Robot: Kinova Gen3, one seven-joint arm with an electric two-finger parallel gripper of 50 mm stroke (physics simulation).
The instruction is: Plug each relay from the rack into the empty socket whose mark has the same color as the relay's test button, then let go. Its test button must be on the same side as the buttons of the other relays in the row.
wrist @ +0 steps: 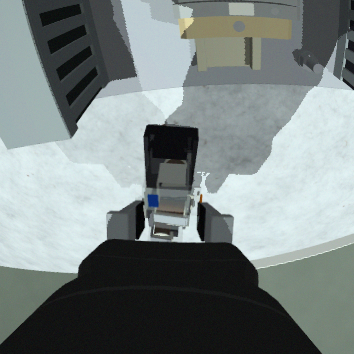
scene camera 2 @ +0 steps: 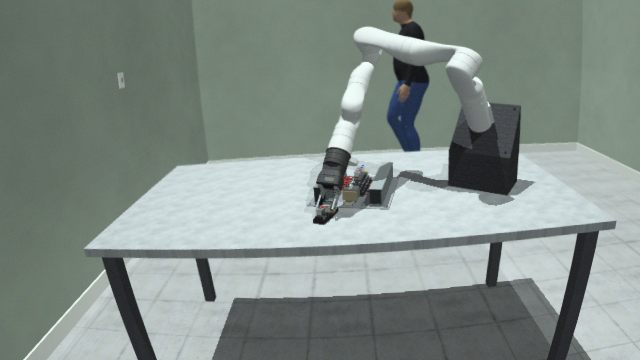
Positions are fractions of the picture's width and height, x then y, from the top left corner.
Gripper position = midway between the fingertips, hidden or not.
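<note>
You've got my gripper (scene camera 2: 0.51, 0.58), which is in the wrist view as well, same gripper (wrist: 0.48, 0.61). There's a black relay rack (wrist: 0.49, 0.40), and a panel (wrist: 0.40, 0.15) too.
</note>
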